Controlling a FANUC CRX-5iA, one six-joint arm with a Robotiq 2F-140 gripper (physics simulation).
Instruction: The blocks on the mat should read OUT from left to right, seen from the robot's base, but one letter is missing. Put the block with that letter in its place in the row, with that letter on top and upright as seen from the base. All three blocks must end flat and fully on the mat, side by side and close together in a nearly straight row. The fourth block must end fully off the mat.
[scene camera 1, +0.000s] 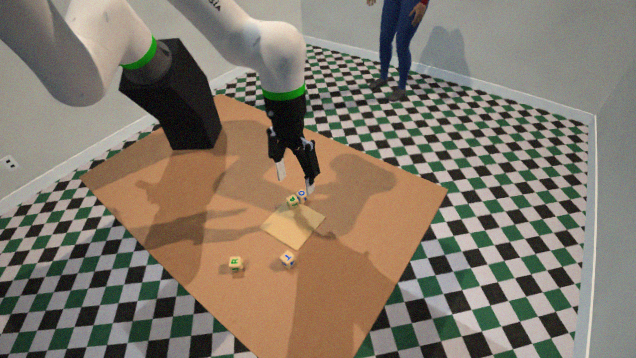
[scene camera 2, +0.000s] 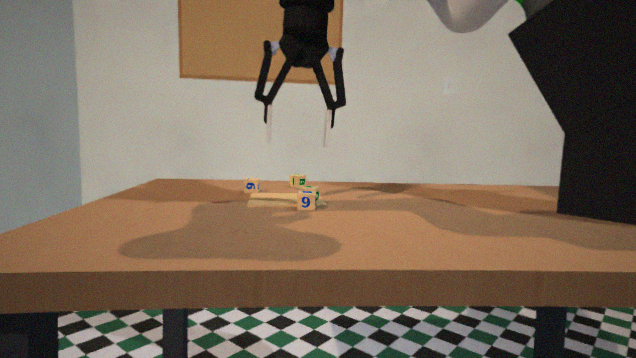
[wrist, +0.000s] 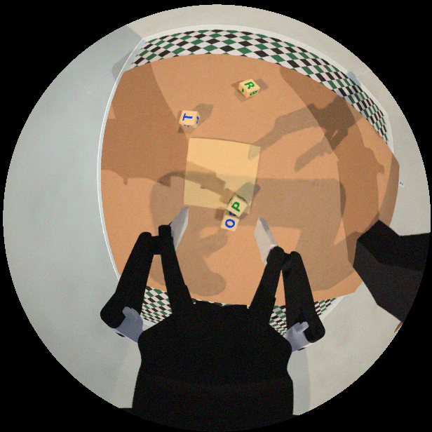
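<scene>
The O block (scene camera 1: 301, 195) (scene camera 2: 306, 201) (wrist: 230, 223) lies off the mat, O on top, a blue 9 on one side. The P block (scene camera 1: 293, 201) (wrist: 237, 205) is close beside it at the mat's corner, turned at an angle; whether they touch is unclear. The T block (scene camera 1: 287, 259) (scene camera 2: 251, 185) (wrist: 189, 118) and the R block (scene camera 1: 236, 263) (scene camera 2: 298, 180) (wrist: 249, 88) lie apart on the table beyond the mat (scene camera 1: 292, 232) (scene camera 2: 272, 200) (wrist: 220, 160). No U shows on any visible face. My gripper (scene camera 1: 295, 185) (scene camera 2: 297, 144) (wrist: 222, 220) is open and empty, high above the O and P blocks.
The brown table (scene camera 1: 370, 220) (scene camera 2: 250, 260) (wrist: 310, 160) carries the mat and blocks. The black robot pedestal (scene camera 1: 185, 100) (scene camera 2: 600, 110) (wrist: 395, 270) stands on it. Shadows of the arm cross the table and part of the mat. A person stands on the floor behind the table.
</scene>
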